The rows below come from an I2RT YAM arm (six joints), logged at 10 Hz.
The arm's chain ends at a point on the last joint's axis. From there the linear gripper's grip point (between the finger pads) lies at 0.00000 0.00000 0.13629 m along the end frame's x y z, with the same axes.
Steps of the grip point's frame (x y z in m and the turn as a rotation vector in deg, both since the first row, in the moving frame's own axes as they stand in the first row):
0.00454 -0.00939 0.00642 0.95 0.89 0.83
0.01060 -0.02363 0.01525 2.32 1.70 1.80
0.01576 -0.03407 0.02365 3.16 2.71 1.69
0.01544 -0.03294 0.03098 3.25 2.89 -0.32
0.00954 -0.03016 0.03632 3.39 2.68 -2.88
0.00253 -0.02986 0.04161 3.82 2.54 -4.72
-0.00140 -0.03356 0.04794 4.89 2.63 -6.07
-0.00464 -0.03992 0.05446 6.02 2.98 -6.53
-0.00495 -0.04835 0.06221 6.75 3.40 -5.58
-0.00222 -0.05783 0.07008 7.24 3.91 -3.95
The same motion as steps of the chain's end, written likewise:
0.00241 -0.00715 0.00646 0.95 0.89 0.83
0.00647 -0.01818 0.01542 2.32 1.70 1.80
0.00921 -0.02666 0.02401 3.16 2.71 1.69
0.00859 -0.02520 0.03137 3.25 2.89 -0.32
0.00338 -0.02195 0.03671 3.39 2.68 -2.88
-0.00312 -0.02054 0.04205 3.82 2.54 -4.72
-0.00702 -0.02164 0.04858 4.89 2.63 -6.07
-0.01088 -0.02526 0.05539 6.02 2.98 -6.53
-0.01222 -0.03197 0.06339 6.75 3.40 -5.58
-0.01089 -0.04036 0.07148 7.24 3.91 -3.95

